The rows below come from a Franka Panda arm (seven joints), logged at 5 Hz.
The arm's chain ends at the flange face. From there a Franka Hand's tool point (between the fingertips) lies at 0.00 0.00 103.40 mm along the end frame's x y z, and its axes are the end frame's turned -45 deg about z.
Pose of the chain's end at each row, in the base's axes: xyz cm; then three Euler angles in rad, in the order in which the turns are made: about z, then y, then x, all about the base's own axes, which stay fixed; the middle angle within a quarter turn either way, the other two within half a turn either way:
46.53 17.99 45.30 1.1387 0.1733 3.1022
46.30 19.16 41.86 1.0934 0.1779 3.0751
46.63 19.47 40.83 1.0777 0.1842 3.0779
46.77 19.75 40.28 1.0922 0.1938 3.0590
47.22 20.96 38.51 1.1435 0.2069 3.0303
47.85 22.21 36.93 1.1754 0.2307 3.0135
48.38 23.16 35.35 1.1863 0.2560 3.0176
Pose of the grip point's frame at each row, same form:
48.31 17.59 35.12 0.3533 0.1733 3.1022
48.13 18.48 31.71 0.3080 0.1779 3.0751
48.52 18.82 30.69 0.2923 0.1842 3.0779
48.76 18.91 30.17 0.3068 0.1938 3.0590
49.34 19.84 28.45 0.3581 0.2069 3.0303
50.21 20.92 26.95 0.3900 0.2307 3.0135
51.00 21.92 25.42 0.4009 0.2560 3.0176

